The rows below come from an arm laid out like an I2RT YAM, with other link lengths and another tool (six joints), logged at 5 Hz.
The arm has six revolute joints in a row. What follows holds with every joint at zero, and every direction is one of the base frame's. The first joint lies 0.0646 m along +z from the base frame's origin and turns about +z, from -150 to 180 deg. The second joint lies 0.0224 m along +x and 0.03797 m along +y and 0.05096 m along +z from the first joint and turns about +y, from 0 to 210 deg. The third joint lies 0.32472 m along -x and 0.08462 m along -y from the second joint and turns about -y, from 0 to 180 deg. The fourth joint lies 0.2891 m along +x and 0.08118 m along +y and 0.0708 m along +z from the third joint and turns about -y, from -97 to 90 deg. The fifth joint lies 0.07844 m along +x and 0.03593 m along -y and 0.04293 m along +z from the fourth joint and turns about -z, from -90 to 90 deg. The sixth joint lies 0.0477 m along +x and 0.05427 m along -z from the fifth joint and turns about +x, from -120 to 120 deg. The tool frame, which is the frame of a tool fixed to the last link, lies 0.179 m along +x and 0.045 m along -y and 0.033 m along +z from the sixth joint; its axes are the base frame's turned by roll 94.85, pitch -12.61 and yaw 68.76 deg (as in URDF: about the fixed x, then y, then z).
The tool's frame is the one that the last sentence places.
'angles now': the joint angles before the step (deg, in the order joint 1, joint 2, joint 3, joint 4, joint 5, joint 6). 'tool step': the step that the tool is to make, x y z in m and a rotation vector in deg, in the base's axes. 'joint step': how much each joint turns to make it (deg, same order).
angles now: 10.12 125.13 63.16 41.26 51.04 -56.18
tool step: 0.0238 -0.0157 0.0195 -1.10 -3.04 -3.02
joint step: -1.35 3.19 6.80 0.44 2.09 -1.57
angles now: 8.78 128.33 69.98 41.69 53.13 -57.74
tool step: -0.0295 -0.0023 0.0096 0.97 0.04 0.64
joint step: 0.09 -5.61 -6.99 0.49 -0.81 1.26
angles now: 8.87 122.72 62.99 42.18 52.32 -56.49
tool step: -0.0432 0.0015 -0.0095 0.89 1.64 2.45
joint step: 0.22 -6.10 -10.96 2.92 -2.47 0.59
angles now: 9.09 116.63 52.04 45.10 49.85 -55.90
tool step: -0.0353 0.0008 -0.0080 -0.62 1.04 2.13
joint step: 0.05 -3.92 -8.95 5.19 -1.81 -1.69
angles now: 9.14 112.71 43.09 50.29 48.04 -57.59
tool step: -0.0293 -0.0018 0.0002 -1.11 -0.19 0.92
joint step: 0.03 -2.92 -6.87 5.45 -0.49 -2.01
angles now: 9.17 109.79 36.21 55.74 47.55 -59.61
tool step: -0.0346 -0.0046 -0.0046 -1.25 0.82 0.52
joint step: -0.12 -3.08 -7.46 4.73 -0.27 -1.84
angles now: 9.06 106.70 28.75 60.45 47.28 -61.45
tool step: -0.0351 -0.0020 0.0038 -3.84 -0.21 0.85
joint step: 0.08 -1.54 -8.04 10.34 0.29 -5.75
